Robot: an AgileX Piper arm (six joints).
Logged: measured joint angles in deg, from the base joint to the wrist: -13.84 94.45 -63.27 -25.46 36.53 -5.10; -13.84 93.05 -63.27 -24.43 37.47 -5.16; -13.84 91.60 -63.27 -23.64 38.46 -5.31; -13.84 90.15 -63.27 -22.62 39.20 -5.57; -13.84 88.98 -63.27 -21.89 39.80 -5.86; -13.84 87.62 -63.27 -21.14 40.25 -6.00; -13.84 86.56 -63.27 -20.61 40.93 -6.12; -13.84 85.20 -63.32 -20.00 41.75 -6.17; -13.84 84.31 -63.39 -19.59 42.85 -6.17; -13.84 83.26 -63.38 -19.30 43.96 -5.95; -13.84 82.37 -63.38 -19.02 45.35 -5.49; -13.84 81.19 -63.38 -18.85 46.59 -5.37; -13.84 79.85 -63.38 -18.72 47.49 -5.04; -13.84 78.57 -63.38 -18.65 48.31 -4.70; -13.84 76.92 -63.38 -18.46 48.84 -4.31; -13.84 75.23 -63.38 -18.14 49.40 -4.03; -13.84 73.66 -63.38 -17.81 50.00 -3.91; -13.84 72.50 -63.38 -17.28 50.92 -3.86; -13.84 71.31 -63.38 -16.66 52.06 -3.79
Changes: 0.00 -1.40 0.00 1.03 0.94 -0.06; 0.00 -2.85 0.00 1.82 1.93 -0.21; 0.00 -4.30 0.00 2.84 2.67 -0.47; 0.00 -5.47 0.00 3.57 3.27 -0.76; 0.00 -6.83 0.00 4.32 3.72 -0.90; 0.00 -7.89 0.00 4.85 4.40 -1.02; 0.00 -9.25 -0.05 5.46 5.22 -1.07; 0.00 -10.14 -0.12 5.87 6.32 -1.07; 0.00 -11.19 -0.11 6.16 7.43 -0.85; 0.00 -12.08 -0.11 6.44 8.82 -0.39; 0.00 -13.26 -0.11 6.61 10.06 -0.27; 0.00 -14.60 -0.11 6.74 10.96 0.06; 0.00 -15.88 -0.11 6.81 11.78 0.40; 0.00 -17.53 -0.11 7.00 12.31 0.79; 0.00 -19.22 -0.11 7.32 12.87 1.07; 0.00 -20.79 -0.11 7.65 13.47 1.19; 0.00 -21.95 -0.11 8.18 14.39 1.24; 0.00 -23.14 -0.11 8.80 15.53 1.31
